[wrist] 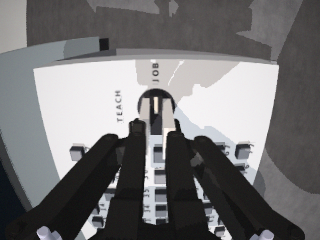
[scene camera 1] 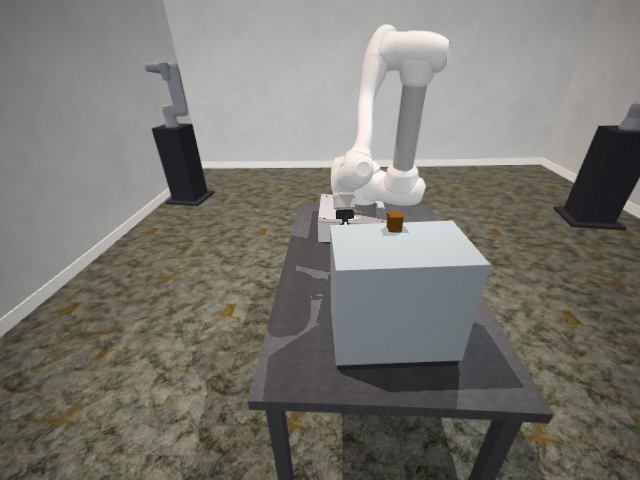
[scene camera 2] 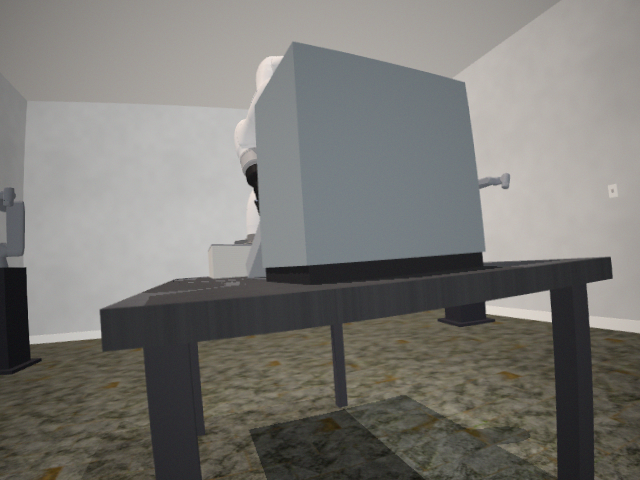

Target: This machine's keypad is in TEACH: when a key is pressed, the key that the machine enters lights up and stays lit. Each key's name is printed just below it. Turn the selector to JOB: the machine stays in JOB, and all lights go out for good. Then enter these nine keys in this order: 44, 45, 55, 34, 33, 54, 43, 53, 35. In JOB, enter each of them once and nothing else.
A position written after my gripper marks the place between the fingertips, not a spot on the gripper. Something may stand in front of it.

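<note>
My gripper [wrist: 156, 110] in sight. Black selector knob [wrist: 156, 96] too.
</note>
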